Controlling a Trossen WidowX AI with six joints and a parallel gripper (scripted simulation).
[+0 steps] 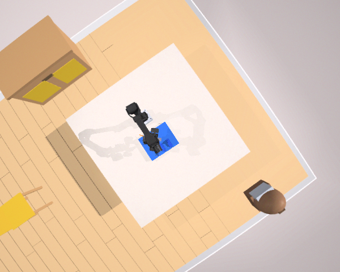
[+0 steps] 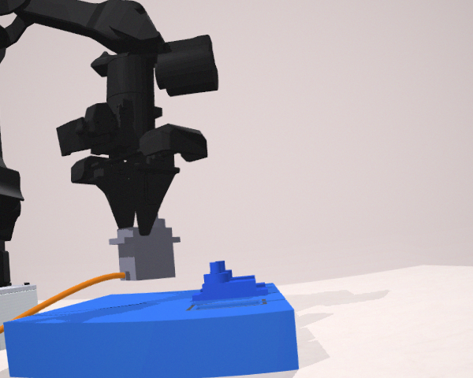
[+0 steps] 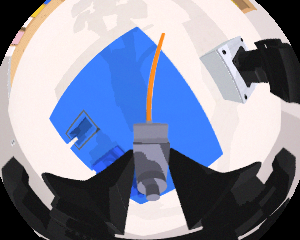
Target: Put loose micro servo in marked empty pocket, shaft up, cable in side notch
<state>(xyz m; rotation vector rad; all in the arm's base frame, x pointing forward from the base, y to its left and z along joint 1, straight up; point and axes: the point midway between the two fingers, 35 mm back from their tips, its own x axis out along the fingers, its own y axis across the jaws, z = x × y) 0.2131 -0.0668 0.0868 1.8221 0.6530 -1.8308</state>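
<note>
My gripper tip is 10 cm above the blue deck, 1 cm to the right of it and 1 cm past it.
</note>
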